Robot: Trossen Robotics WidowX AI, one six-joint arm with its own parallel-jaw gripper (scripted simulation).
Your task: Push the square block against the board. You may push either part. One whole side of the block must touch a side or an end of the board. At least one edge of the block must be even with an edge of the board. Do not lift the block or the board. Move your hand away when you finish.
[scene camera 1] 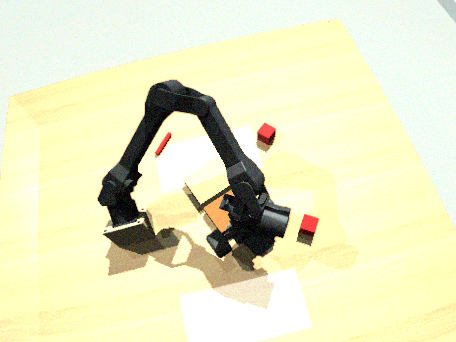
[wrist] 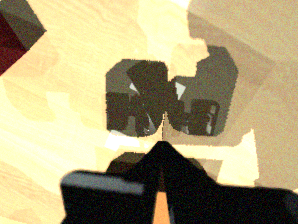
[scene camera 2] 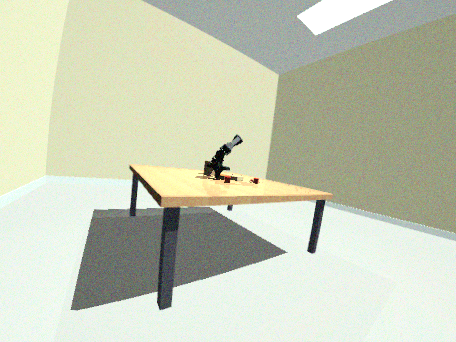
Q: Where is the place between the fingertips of my gripper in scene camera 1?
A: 244, 236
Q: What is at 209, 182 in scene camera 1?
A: A pale tan board.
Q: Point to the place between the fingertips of my gripper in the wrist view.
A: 161, 145
